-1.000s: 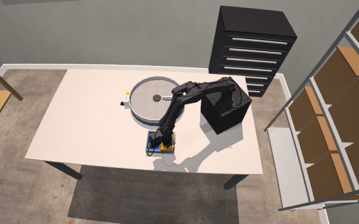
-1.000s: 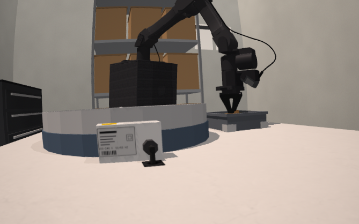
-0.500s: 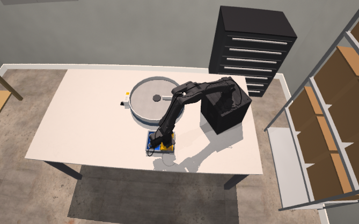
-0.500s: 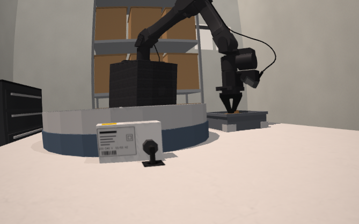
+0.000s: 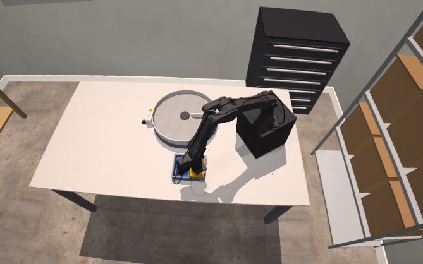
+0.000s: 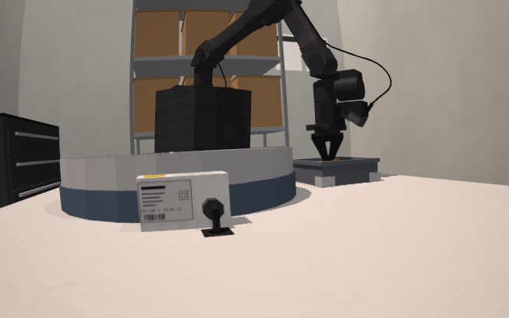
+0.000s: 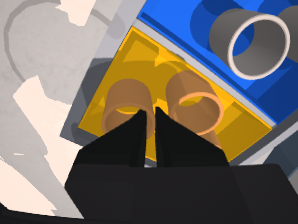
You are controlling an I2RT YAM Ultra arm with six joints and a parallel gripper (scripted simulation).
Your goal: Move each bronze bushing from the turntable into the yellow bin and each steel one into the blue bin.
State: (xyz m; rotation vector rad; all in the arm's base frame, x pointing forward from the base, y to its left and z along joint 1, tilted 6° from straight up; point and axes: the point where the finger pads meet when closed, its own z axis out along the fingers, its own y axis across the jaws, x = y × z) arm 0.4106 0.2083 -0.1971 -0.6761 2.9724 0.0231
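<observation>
Now: the yellow bin 20 mm to the right of my hand and 20 mm below it. Also, from my hand: blue bin (90 mm ahead, 30 mm to the right, 20 mm below); then round grey turntable (380 mm to the right, 60 mm ahead, 10 mm above).
</observation>
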